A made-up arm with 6 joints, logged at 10 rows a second.
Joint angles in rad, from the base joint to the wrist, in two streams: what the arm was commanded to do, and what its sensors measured. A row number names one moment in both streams.
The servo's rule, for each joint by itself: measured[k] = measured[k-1] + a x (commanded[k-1-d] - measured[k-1]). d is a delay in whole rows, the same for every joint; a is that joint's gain. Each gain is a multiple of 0.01, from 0.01 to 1. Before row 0 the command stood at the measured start. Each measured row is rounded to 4 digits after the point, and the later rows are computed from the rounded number. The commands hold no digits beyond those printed.
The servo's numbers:
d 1
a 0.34 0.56 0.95 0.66 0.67 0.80
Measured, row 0: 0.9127, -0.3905, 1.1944, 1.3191, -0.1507, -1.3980
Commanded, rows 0 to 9: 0.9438, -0.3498, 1.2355, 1.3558, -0.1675, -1.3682; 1.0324, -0.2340, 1.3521, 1.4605, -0.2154, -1.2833; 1.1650, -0.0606, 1.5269, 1.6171, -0.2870, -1.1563; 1.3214, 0.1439, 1.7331, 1.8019, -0.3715, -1.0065; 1.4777, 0.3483, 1.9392, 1.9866, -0.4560, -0.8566; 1.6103, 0.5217, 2.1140, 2.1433, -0.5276, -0.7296; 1.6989, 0.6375, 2.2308, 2.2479, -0.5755, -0.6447; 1.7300, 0.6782, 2.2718, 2.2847, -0.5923, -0.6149; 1.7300, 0.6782, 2.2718, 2.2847, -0.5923, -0.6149; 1.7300, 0.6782, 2.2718, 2.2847, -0.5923, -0.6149
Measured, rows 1 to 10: 0.9127, -0.3905, 1.1944, 1.3191, -0.1507, -1.3980; 0.9233, -0.3677, 1.2334, 1.3433, -0.1620, -1.3742; 0.9604, -0.2928, 1.3462, 1.4207, -0.1978, -1.3015; 1.0300, -0.1628, 1.5179, 1.5503, -0.2576, -1.1853; 1.1291, 0.0090, 1.7223, 1.7164, -0.3339, -1.0423; 1.2476, 0.1990, 1.9284, 1.8947, -0.4157, -0.8937; 1.3709, 0.3797, 2.1047, 2.0588, -0.4907, -0.7624; 1.4824, 0.5241, 2.2245, 2.1836, -0.5475, -0.6682; 1.5666, 0.6104, 2.2694, 2.2503, -0.5775, -0.6256; 1.6222, 0.6484, 2.2717, 2.2730, -0.5874, -0.6170
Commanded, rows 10 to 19: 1.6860, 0.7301, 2.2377, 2.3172, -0.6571, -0.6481; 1.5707, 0.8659, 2.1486, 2.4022, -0.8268, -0.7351; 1.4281, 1.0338, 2.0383, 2.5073, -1.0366, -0.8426; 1.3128, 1.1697, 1.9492, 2.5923, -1.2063, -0.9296; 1.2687, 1.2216, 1.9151, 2.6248, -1.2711, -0.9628; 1.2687, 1.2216, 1.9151, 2.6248, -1.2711, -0.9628; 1.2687, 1.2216, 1.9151, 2.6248, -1.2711, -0.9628; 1.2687, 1.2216, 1.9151, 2.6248, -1.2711, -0.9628; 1.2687, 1.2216, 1.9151, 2.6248, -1.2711, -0.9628; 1.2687, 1.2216, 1.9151, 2.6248, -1.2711, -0.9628
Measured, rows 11 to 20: 1.6589, 0.6651, 2.2718, 2.2807, -0.5907, -0.6153; 1.6681, 0.7015, 2.2394, 2.3048, -0.6352, -0.6415; 1.6350, 0.7936, 2.1531, 2.3691, -0.7636, -0.7164; 1.5647, 0.9281, 2.0440, 2.4603, -0.9465, -0.8174; 1.4791, 1.0634, 1.9539, 2.5474, -1.1206, -0.9072; 1.4076, 1.1520, 1.9170, 2.5985, -1.2214, -0.9517; 1.3604, 1.1910, 1.9152, 2.6159, -1.2547, -0.9606; 1.3292, 1.2081, 1.9151, 2.6218, -1.2657, -0.9624; 1.3086, 1.2157, 1.9151, 2.6238, -1.2693, -0.9627; 1.2950, 1.2190, 1.9151, 2.6245, -1.2705, -0.9628
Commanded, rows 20 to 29: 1.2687, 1.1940, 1.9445, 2.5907, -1.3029, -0.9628; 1.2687, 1.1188, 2.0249, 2.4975, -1.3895, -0.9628; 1.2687, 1.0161, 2.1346, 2.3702, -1.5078, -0.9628; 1.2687, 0.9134, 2.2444, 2.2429, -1.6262, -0.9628; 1.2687, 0.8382, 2.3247, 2.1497, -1.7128, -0.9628; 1.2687, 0.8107, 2.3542, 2.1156, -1.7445, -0.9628; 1.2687, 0.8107, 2.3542, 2.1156, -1.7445, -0.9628; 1.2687, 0.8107, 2.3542, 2.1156, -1.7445, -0.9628; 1.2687, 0.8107, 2.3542, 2.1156, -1.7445, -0.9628; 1.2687, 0.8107, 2.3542, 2.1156, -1.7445, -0.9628
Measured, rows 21 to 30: 1.2861, 1.2205, 1.9151, 2.6247, -1.2709, -0.9628; 1.2802, 1.2057, 1.9430, 2.6023, -1.2923, -0.9628; 1.2763, 1.1570, 2.0208, 2.5331, -1.3574, -0.9628; 1.2737, 1.0781, 2.1289, 2.4256, -1.4582, -0.9628; 1.2720, 0.9859, 2.2386, 2.3050, -1.5708, -0.9628; 1.2709, 0.9032, 2.3204, 2.2025, -1.6659, -0.9628; 1.2702, 0.8514, 2.3525, 2.1451, -1.7186, -0.9628; 1.2697, 0.8286, 2.3541, 2.1256, -1.7360, -0.9628; 1.2694, 0.8186, 2.3542, 2.1190, -1.7417, -0.9628; 1.2692, 0.8142, 2.3542, 2.1168, -1.7436, -0.9628
